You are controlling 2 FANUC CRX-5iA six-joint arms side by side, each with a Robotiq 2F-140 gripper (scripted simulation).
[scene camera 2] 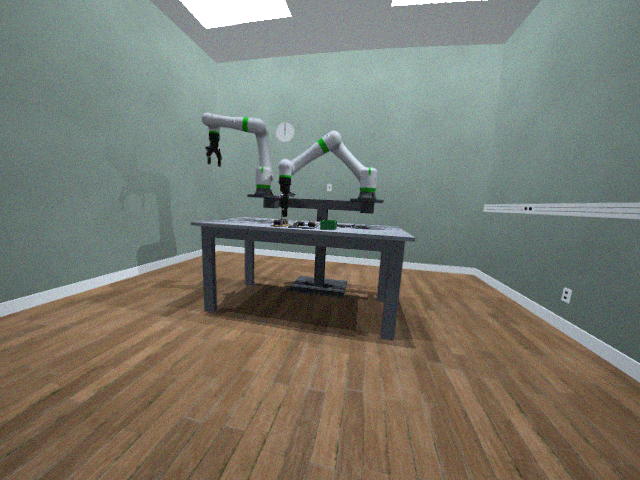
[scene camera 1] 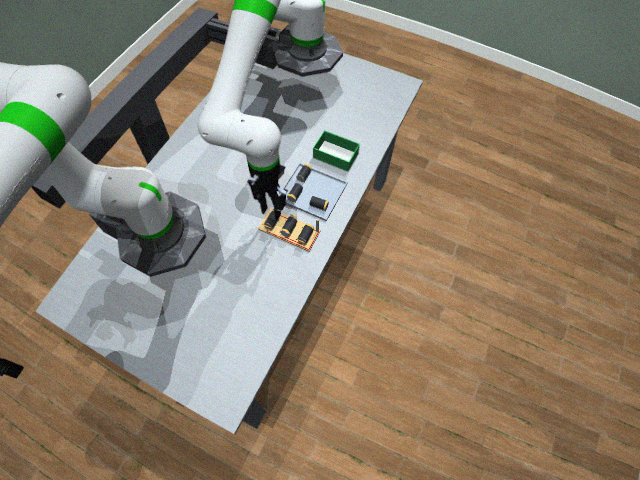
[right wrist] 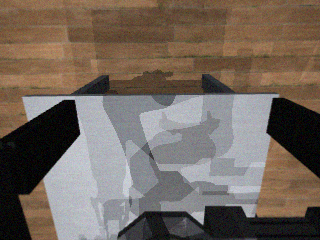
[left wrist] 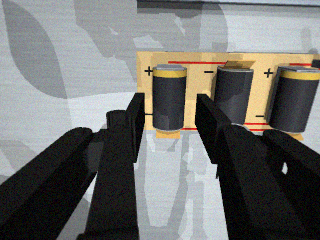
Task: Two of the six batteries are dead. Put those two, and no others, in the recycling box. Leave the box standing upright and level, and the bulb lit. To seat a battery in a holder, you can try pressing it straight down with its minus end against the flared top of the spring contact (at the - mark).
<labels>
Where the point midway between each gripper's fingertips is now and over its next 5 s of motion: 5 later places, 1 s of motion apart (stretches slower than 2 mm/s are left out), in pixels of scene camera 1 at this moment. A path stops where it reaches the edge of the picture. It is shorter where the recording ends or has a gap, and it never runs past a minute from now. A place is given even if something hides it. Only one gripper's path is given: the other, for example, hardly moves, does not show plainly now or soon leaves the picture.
My left gripper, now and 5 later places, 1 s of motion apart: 271,213; 272,220; 271,213; 270,203; 320,167; 326,175
</labels>
